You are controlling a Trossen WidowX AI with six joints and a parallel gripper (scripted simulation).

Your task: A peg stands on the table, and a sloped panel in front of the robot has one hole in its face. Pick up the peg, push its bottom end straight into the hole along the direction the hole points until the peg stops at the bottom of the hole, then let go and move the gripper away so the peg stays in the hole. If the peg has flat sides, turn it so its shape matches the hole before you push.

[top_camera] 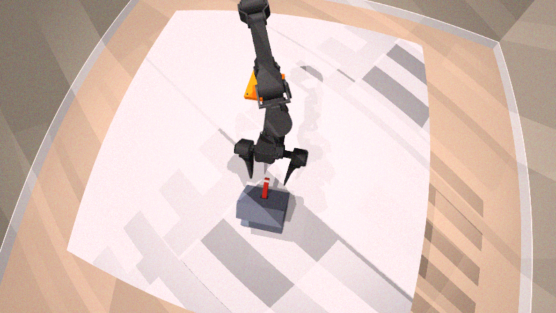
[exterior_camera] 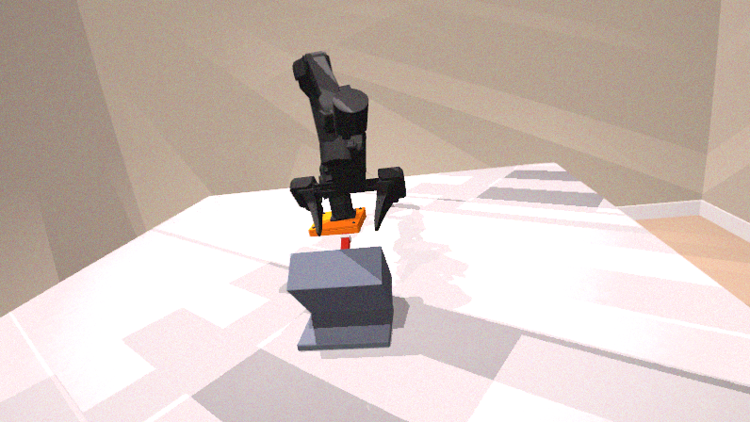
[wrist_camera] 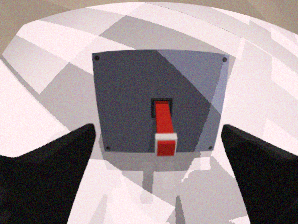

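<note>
The red peg lies 10 mm ahead of my gripper tip, 10 mm to the right of it and 20 mm below it. The rest, counted from my gripper tip: flat foot: 80 mm ahead, 10 mm to the right, 120 mm below; sloped panel: 60 mm ahead, 10 mm to the right, 60 mm below.
</note>
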